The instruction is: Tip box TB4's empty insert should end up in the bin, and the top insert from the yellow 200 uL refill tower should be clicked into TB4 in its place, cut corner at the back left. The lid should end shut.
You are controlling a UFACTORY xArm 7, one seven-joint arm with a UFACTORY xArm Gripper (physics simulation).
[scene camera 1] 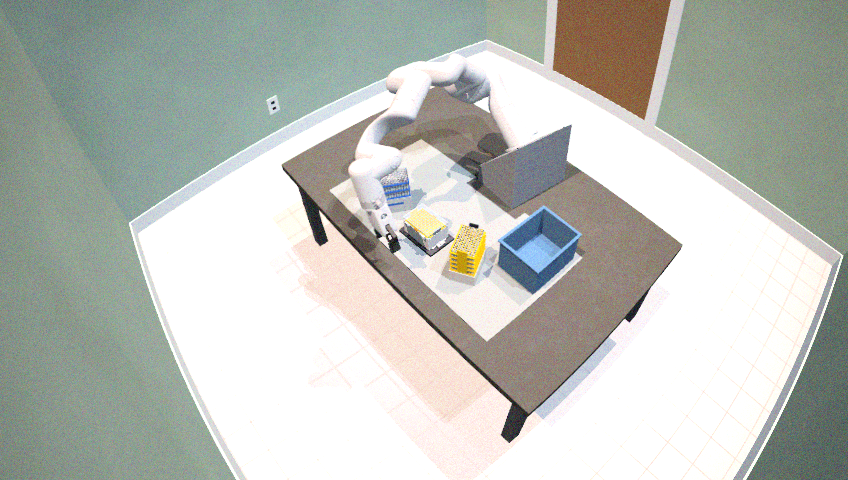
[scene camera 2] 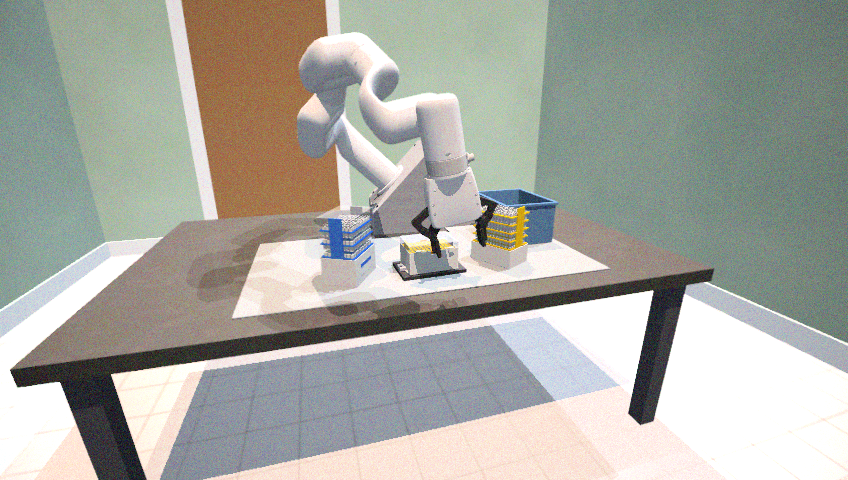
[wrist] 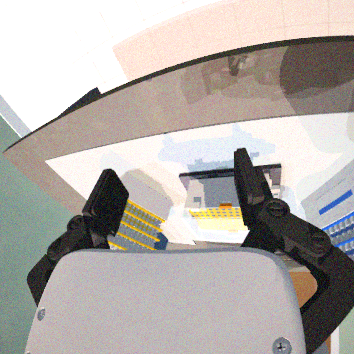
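The tip box (scene camera 1: pixel 426 230) (scene camera 2: pixel 429 260) (wrist: pixel 216 191), which I take as TB4, stands on a black base plate. A yellow insert shows under its clear lid, which looks shut. The yellow refill tower (scene camera 1: pixel 467 252) (scene camera 2: pixel 504 230) (wrist: pixel 142 221) holds several stacked inserts on a white base, beside the box. The blue bin (scene camera 1: pixel 538 252) (scene camera 2: pixel 542 224) stands beyond the tower. My gripper (scene camera 1: pixel 386 239) (scene camera 2: pixel 461 249) (wrist: pixel 173 173) is open and empty, at the box's side nearest the table's front edge. One finger overlaps the box in the second scene view. The cut corners are too small to tell.
A blue refill tower (scene camera 1: pixel 397 189) (scene camera 2: pixel 347 237) (wrist: pixel 344 234) stands on the other side of the tip box. A grey upright panel (scene camera 1: pixel 529 173) stands near the arm's base. A pale mat (scene camera 1: pixel 484 318) (scene camera 2: pixel 267 297) lies under the boxes on the dark table (scene camera 1: pixel 606 309) (scene camera 2: pixel 136 297).
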